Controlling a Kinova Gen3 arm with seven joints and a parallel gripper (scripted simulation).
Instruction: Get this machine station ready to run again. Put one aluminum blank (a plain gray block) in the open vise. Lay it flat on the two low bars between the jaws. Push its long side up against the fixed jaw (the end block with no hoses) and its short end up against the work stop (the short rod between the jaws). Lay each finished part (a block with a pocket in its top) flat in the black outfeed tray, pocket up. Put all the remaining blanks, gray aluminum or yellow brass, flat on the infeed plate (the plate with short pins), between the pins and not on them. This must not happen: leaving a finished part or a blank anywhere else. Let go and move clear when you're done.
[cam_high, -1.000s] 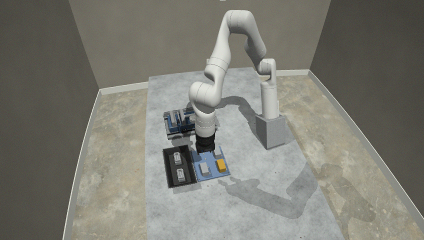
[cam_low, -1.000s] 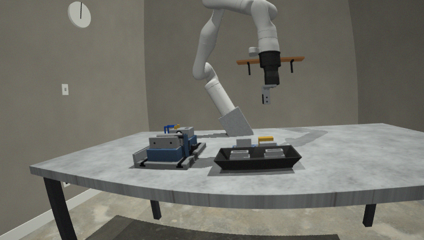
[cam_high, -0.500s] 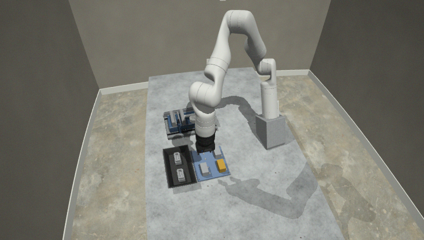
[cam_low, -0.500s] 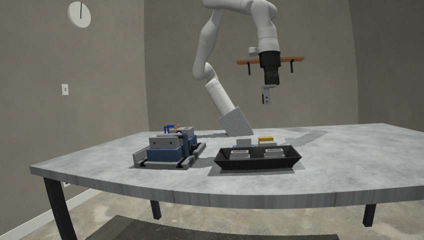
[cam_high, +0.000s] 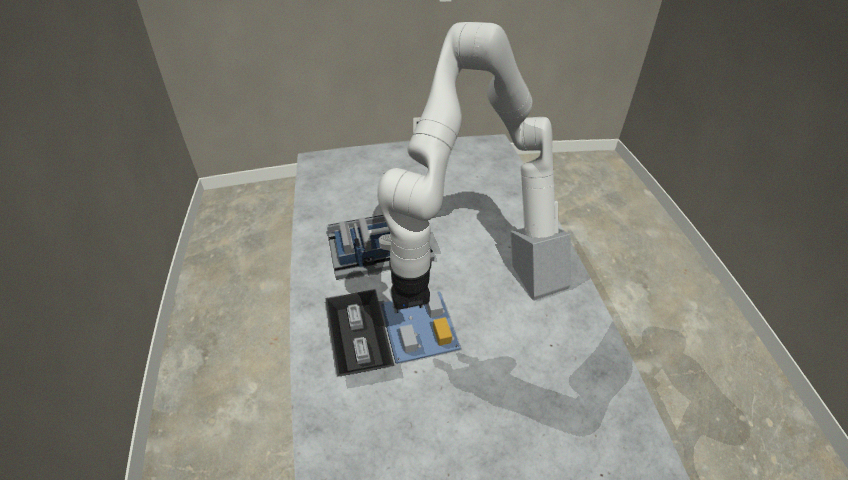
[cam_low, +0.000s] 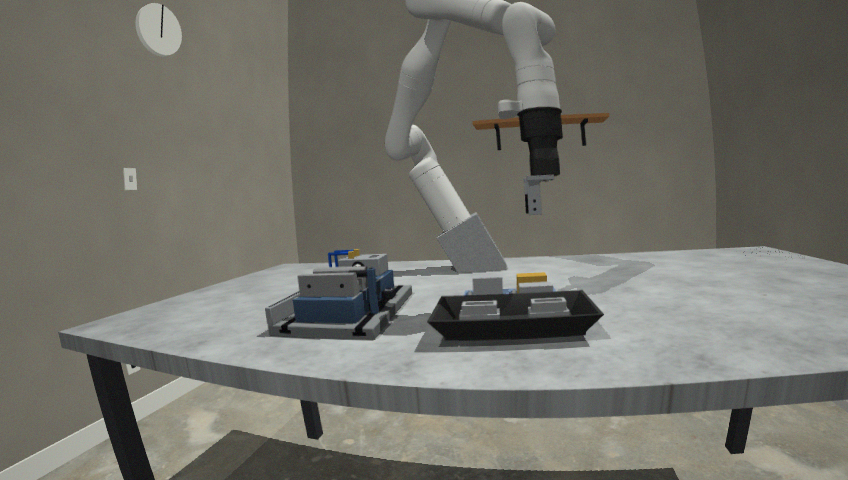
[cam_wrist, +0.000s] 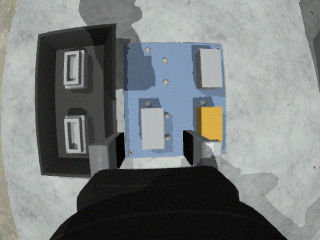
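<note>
Now: the yellow brass blank 90 mm behind my hand, 10 mm to the right of it and 160 mm below it. Also, from my hand: vise (40 mm ahead, 350 mm to the right, 150 mm below).
</note>
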